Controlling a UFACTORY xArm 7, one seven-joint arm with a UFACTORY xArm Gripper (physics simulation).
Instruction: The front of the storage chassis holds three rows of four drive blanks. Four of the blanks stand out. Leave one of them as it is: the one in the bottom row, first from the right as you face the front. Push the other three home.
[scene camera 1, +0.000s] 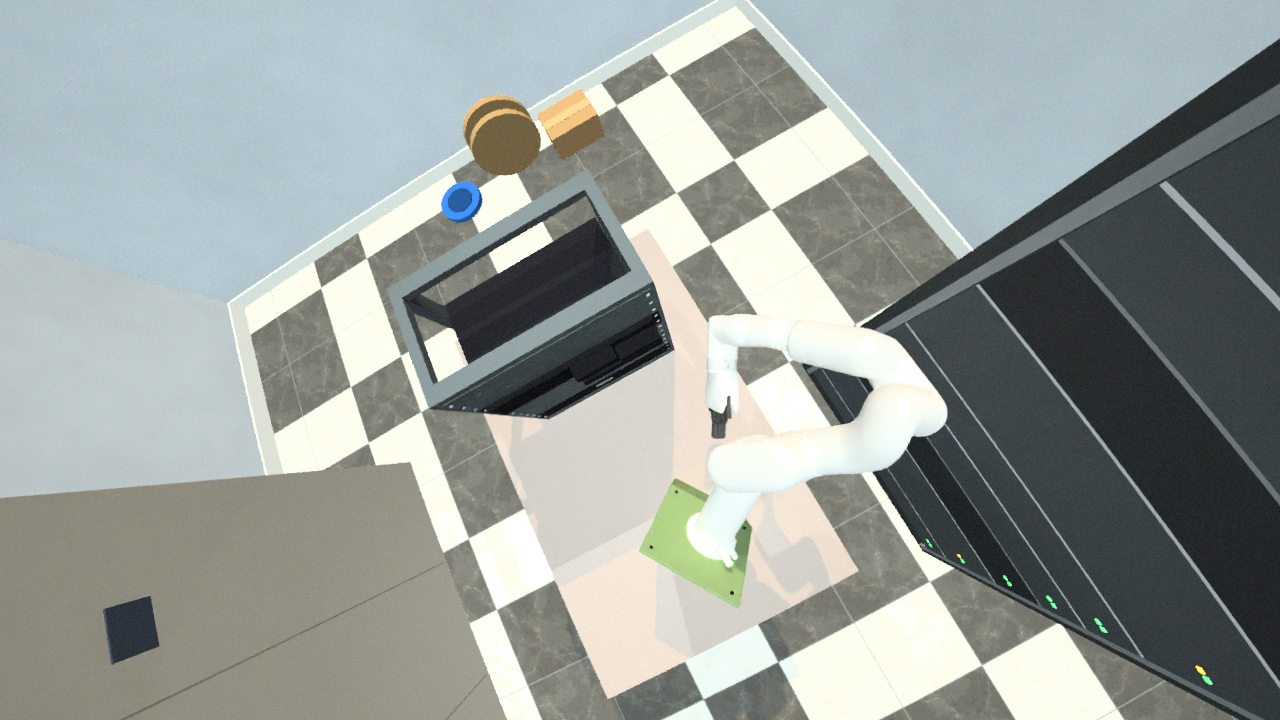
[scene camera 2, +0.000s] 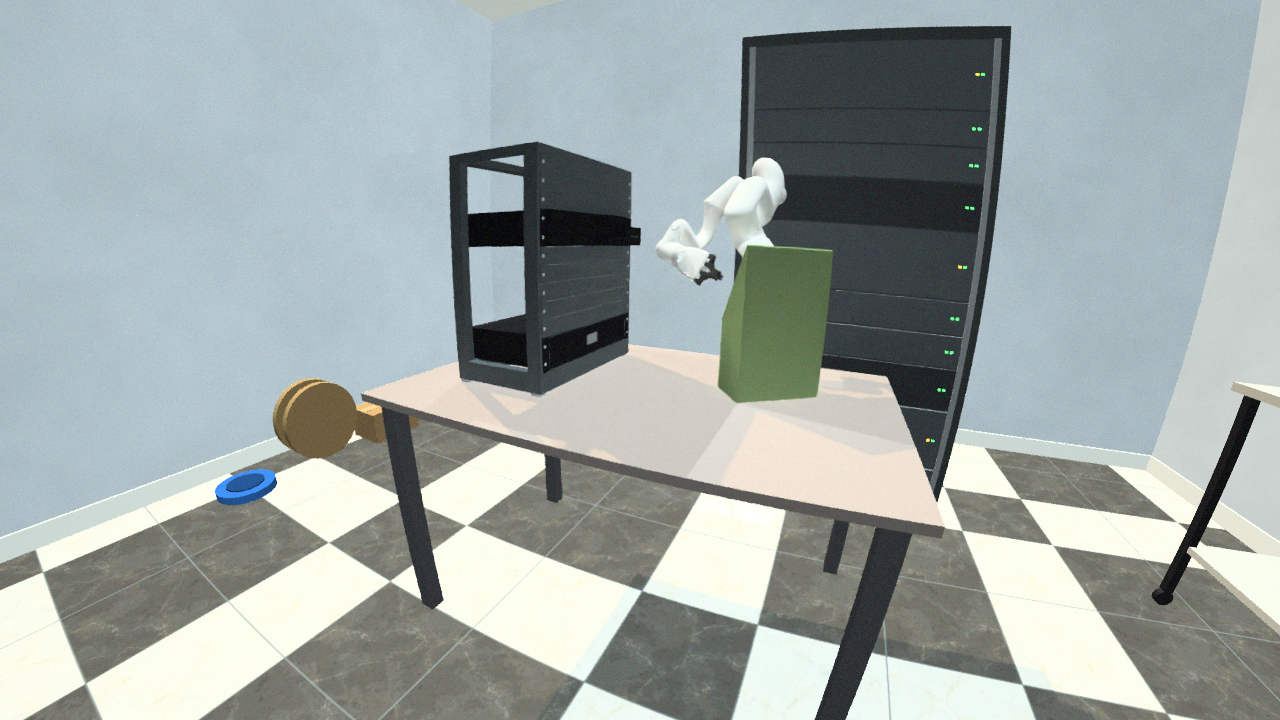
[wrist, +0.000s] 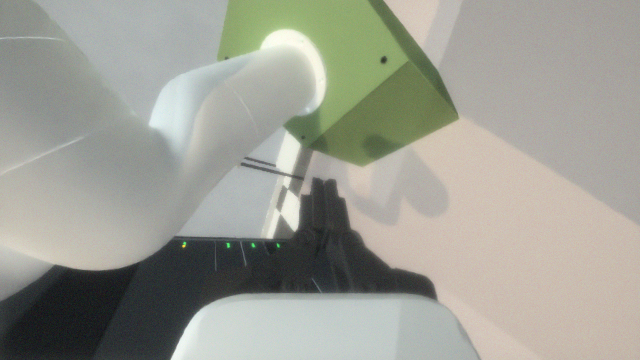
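Where they show: gripper, fingertip midpoint: (scene camera 1: 718, 437) (scene camera 2: 719, 277) (wrist: 320, 192); arm's base, origin of the base link: (scene camera 1: 710, 536) (scene camera 2: 780, 290) (wrist: 293, 77).
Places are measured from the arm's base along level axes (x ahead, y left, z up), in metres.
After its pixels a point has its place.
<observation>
The storage chassis (scene camera 2: 586, 228) @[x 0.513, y 0.085, z 0.146 m] is a black unit high in the small open rack. A dark part (scene camera 2: 634, 235) @[x 0.450, y -0.139, z 0.132 m] (scene camera 1: 593, 362) @[x 0.482, y -0.026, z 0.185 m] stands out from its front. The front is seen steeply from the side or above, so I cannot tell the rows or count the blanks that stand out. The bottom-row blank at the right cannot be made out. My gripper (scene camera 1: 718, 436) @[x 0.182, y -0.159, z 0.014 m] (scene camera 2: 719, 276) @[x 0.182, y -0.159, z 0.014 m] (wrist: 320, 192) @[x 0.182, y -0.159, z 0.014 m] is shut and empty. It hangs in the air in front of the rack, apart from the chassis, with its fingers pointing toward the green base side. The chassis does not show in the wrist view.
The small rack (scene camera 1: 541, 340) @[x 0.528, y 0.013, z 0.341 m] (scene camera 2: 533, 268) @[x 0.566, y 0.274, z 0.047 m] stands on the table (scene camera 1: 617, 635) @[x -0.148, y 0.457, z -0.274 m] (scene camera 2: 662, 452) @[x 0.192, y 0.460, z -0.274 m]. The green pedestal (scene camera 1: 666, 541) @[x 0.060, y 0.083, z 0.067 m] (scene camera 2: 778, 322) @[x -0.001, y 0.091, z -0.070 m] (wrist: 350, 45) @[x 0.096, y 0.029, z -0.032 m] bears my arm. A tall server cabinet (scene camera 1: 1074, 358) (scene camera 2: 877, 259) stands beside the table. A second black unit (scene camera 2: 563, 347) @[x 0.539, y 0.175, z -0.165 m] sits low in the small rack.
</observation>
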